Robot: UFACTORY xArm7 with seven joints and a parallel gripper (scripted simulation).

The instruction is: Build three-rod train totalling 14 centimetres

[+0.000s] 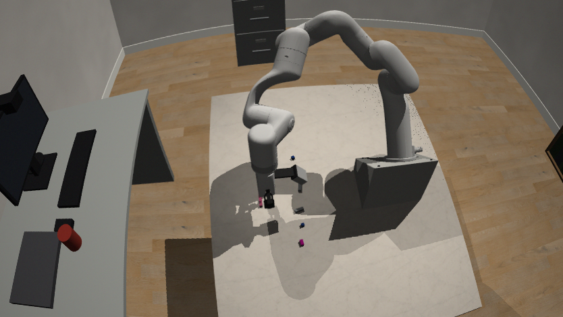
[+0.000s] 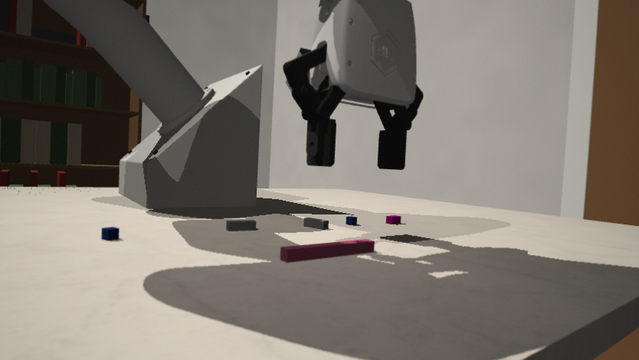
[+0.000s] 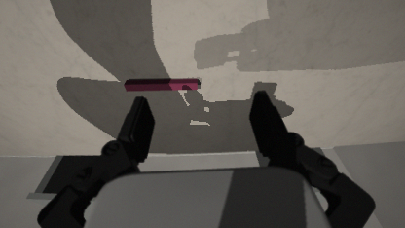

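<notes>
Now: the magenta rod 80 mm behind my hand, 160 mm to the left of it and 80 mm below it. Also, from my hand: pink rod (20 mm ahead, 50 mm to the right, 80 mm below); grey rod (120 mm behind, 60 mm to the right, 80 mm below).
</notes>
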